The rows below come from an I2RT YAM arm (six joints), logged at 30 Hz.
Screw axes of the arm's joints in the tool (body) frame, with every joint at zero. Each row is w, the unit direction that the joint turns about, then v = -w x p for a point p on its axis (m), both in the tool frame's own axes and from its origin. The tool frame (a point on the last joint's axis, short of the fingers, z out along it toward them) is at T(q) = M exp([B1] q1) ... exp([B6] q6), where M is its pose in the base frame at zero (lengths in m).
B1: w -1 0 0 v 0 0.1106 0
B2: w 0 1 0 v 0.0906 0 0.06
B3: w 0 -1 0 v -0.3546 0 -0.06
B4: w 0 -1 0 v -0.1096 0 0
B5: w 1 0 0 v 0 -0.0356 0
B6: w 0 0 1 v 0 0 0
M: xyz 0.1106 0 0.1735 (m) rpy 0 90 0 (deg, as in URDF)
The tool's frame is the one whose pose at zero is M.
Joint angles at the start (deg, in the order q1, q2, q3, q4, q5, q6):
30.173 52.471 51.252 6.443 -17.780 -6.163
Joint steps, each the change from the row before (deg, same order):
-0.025 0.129 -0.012 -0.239 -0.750 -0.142
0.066 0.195 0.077 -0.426 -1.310 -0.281
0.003 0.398 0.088 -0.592 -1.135 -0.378
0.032 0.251 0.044 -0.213 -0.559 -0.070
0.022 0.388 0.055 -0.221 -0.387 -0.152
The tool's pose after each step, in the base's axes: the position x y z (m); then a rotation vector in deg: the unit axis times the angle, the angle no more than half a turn. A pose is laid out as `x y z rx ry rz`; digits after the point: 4 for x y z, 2 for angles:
0.1788 0.1169 0.3865 -41.21 76.56 32.91
0.1789 0.1181 0.3855 -42.57 76.55 33.73
0.1799 0.1195 0.3836 -43.88 76.91 34.34
0.1806 0.1204 0.3826 -44.46 77.11 34.75
0.1819 0.1216 0.3811 -44.99 77.45 34.99

